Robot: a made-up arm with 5 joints.
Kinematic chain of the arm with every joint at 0, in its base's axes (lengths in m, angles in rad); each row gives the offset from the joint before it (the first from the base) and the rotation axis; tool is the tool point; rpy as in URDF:
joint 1: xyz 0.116 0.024 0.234 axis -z
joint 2: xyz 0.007 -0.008 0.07 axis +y
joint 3: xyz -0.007 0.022 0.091 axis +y
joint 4: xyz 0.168 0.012 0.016 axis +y
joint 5: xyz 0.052 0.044 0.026 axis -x
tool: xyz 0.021 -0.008 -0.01 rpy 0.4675 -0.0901 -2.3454
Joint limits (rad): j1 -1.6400..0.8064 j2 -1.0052..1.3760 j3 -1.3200..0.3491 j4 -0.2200..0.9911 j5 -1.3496..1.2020
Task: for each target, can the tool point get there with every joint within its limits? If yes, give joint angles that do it. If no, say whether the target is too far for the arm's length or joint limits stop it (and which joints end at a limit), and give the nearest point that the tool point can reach.
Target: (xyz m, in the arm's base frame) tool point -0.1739 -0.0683 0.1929
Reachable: no: joint limits stop it (at a limit: joint 1, joint 2, joint 3, joint 4, joint 5) | nearest point 0.0365 0.0436 0.1153 | short by 0.251 m
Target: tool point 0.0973 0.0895 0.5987
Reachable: yes | joints -0.4061 -0.7448 -0.3974 -0.0677 -0.4852
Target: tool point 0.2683 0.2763 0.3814
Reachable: yes | joints -0.8233 0.5452 -0.5477 0.5221 0.2440
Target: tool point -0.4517 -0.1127 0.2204
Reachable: no: too far | nearest point -0.1595 -0.0423 0.4746 | short by 0.394 m
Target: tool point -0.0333 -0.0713 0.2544
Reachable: no: joint limits stop it (at a limit: joint 1, joint 2, joint 3, joint 4) | nearest point 0.0390 0.0431 0.1168 | short by 0.193 m
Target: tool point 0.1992 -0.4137 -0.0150
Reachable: no: too far | nearest point 0.3311 -0.1171 0.1364 | short by 0.358 m
